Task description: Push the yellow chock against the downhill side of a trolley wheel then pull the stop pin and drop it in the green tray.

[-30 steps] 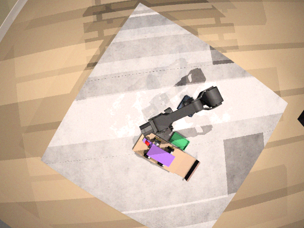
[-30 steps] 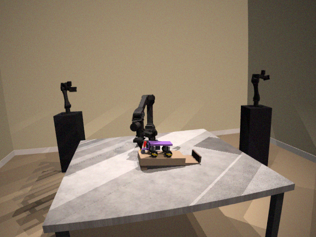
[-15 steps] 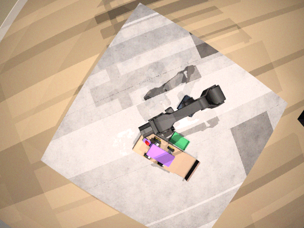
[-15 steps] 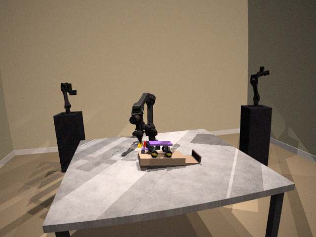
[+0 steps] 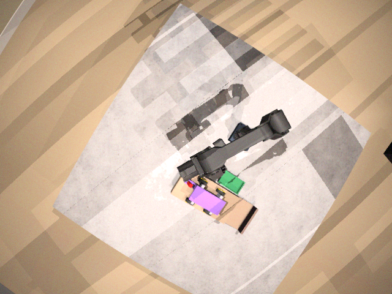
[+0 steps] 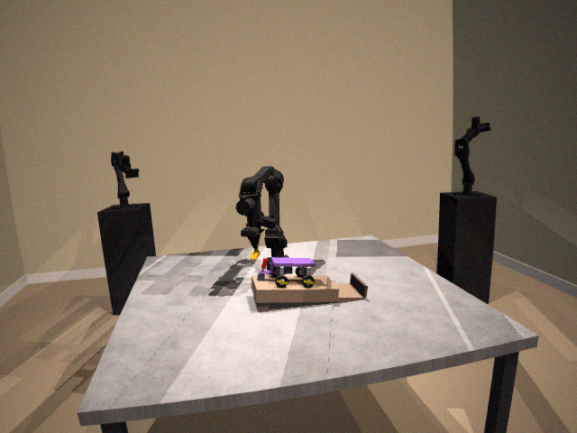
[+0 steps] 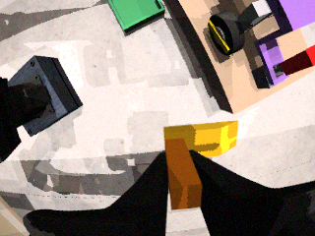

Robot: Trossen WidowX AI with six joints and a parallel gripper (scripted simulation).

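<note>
Now: the yellow chock 2 cm ahead of my gripper tip and 1 cm below it. Also, from my gripper tip: red-headed stop pin 13 cm ahead, 3 cm to the left, 4 cm below; then tan ramp 13 cm ahead, 14 cm to the left, 12 cm below; then purple trolley 13 cm ahead, 13 cm to the left, 6 cm below.
</note>
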